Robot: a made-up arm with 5 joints. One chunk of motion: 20 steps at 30 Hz.
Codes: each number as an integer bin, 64 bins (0 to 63) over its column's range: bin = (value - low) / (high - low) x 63, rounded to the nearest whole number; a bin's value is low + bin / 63 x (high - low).
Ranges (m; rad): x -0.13..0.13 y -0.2..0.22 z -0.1..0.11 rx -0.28..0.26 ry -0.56..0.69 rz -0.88..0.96
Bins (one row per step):
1: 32 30 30 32 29 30
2: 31 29 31 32 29 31
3: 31 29 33 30 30 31
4: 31 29 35 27 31 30
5: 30 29 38 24 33 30
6: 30 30 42 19 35 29
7: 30 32 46 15 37 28
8: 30 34 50 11 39 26
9: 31 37 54 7 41 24
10: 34 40 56 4 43 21
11: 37 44 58 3 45 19
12: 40 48 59 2 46 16
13: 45 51 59 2 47 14
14: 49 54 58 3 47 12
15: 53 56 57 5 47 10
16: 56 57 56 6 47 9
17: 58 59 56 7 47 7
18: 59 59 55 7 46 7
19: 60 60 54 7 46 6
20: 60 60 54 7 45 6
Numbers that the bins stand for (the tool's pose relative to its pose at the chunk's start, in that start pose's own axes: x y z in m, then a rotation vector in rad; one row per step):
1: 0.0021 0.0000 0.0000 -0.0057 0.0154 -0.0038
2: -0.0021 -0.0067 0.0033 -0.0057 0.0154 0.0254
3: -0.0021 -0.0067 0.0100 -0.0229 0.0352 0.0254
4: -0.0021 -0.0067 0.0167 -0.0486 0.0551 -0.0038
5: -0.0062 -0.0067 0.0267 -0.0743 0.0948 -0.0038
6: -0.0062 0.0000 0.0400 -0.1171 0.1344 -0.0330
7: -0.0062 0.0133 0.0533 -0.1514 0.1741 -0.0622
8: -0.0062 0.0267 0.0667 -0.1857 0.2138 -0.1206
9: -0.0021 0.0467 0.0800 -0.2200 0.2535 -0.1790
10: 0.0103 0.0667 0.0867 -0.2457 0.2932 -0.2667
11: 0.0227 0.0933 0.0933 -0.2543 0.3329 -0.3251
12: 0.0351 0.1200 0.0967 -0.2629 0.3527 -0.4127
13: 0.0557 0.1400 0.0967 -0.2629 0.3725 -0.4711
14: 0.0722 0.1600 0.0933 -0.2543 0.3725 -0.5295
15: 0.0887 0.1733 0.0900 -0.2371 0.3725 -0.5879
16: 0.1011 0.1800 0.0867 -0.2286 0.3725 -0.6171
17: 0.1094 0.1933 0.0867 -0.2200 0.3725 -0.6756
18: 0.1135 0.1933 0.0833 -0.2200 0.3527 -0.6756
19: 0.1176 0.2000 0.0800 -0.2200 0.3527 -0.7048
20: 0.1176 0.2000 0.0800 -0.2200 0.3329 -0.7048

